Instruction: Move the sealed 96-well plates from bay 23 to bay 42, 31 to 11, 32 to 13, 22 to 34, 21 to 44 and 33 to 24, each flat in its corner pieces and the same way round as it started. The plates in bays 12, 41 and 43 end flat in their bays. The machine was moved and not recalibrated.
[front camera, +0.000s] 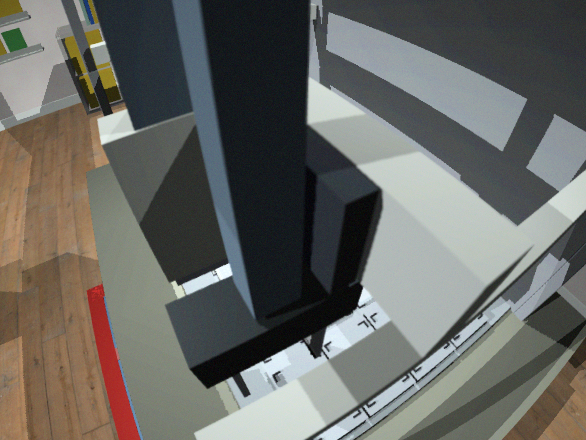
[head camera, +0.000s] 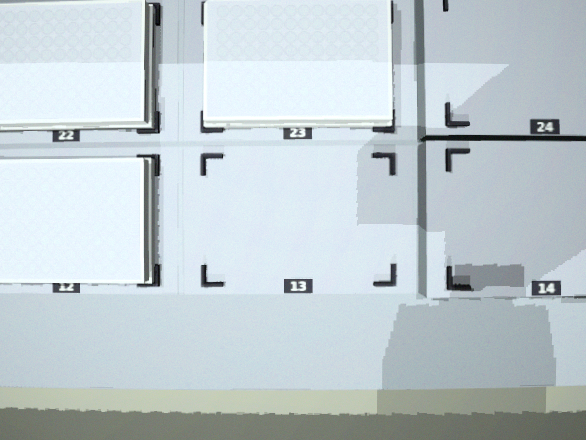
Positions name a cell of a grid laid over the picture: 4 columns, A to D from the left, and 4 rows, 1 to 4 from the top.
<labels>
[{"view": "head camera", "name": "sealed plate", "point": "B1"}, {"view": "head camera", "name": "sealed plate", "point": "A1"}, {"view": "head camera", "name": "bay 13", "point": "B2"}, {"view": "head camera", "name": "bay 14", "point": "D2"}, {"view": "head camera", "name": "bay 24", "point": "D1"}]
</labels>
